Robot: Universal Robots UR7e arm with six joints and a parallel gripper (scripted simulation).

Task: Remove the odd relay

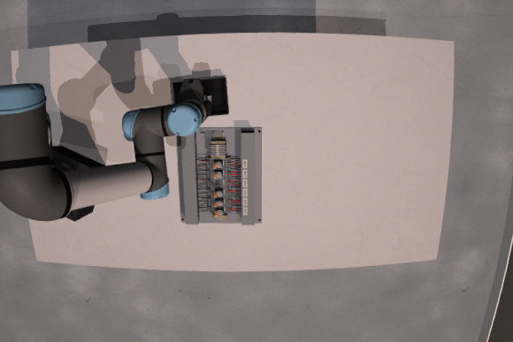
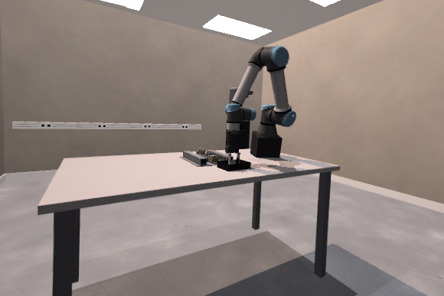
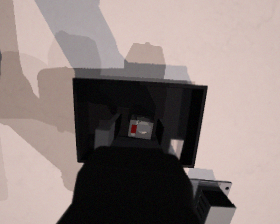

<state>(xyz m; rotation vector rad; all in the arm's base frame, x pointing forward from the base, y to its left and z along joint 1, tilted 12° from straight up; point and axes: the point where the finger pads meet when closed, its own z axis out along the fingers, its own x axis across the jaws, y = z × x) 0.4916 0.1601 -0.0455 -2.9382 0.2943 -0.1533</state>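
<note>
The black parts tray lies 2 cm below my hand. Also, from my hand: relay panel 26 cm to the right, 2 cm below.
</note>
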